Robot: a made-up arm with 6 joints. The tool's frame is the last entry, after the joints.
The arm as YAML. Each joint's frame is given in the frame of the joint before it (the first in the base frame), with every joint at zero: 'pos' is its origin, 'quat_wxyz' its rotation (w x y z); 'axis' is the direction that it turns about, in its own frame. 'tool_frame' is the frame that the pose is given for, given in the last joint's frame.
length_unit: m
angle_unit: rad
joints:
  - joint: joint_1
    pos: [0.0, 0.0, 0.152]
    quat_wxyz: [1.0, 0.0, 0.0, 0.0]
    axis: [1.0, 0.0, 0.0]
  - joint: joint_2
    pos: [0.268, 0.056, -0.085]
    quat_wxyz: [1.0, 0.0, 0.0, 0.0]
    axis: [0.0, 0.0, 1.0]
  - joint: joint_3
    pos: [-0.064, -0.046, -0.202]
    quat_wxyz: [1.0, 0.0, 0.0, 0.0]
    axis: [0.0, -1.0, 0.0]
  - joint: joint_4
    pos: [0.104, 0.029, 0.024]
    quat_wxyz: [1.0, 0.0, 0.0, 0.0]
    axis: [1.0, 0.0, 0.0]
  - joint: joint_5
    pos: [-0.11, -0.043, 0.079]
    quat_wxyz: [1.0, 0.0, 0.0, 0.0]
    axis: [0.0, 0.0, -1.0]
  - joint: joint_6
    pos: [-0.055, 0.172, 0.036]
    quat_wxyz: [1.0, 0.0, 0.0, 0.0]
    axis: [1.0, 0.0, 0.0]
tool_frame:
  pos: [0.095, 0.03, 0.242]
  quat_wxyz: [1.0, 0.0, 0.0, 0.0]
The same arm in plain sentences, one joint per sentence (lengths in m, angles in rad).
The arm has six revolute joints in a row. What follows holds with every joint at zero, and every direction is one of the base frame's. The first joint lies 0.152 m along +z from the base frame's origin and rotates about +x. The second joint lies 0.268 m along +x and 0.056 m along +y and 0.085 m along -z from the first joint and rotates about +z. The third joint lies 0.064 m along -x and 0.046 m along -y and 0.202 m along -z from the second joint and rotates about -y. The fourth joint lies 0.104 m along +x and 0.029 m along +y and 0.024 m along +z from the third joint and rotates about +x. The fifth joint lies 0.11 m along -x and 0.043 m along -y and 0.079 m along +z from the fourth joint and rotates about -z. The sixth joint lies 0.055 m along -x and 0.172 m along +y and 0.036 m along +z from the fifth joint and rotates about +x. The tool frame, which is the frame that the pose is given for, lies 0.095 m along +x and 0.03 m along +y and 0.242 m along +z from the sixth joint; its axes are parallel to the base frame's.
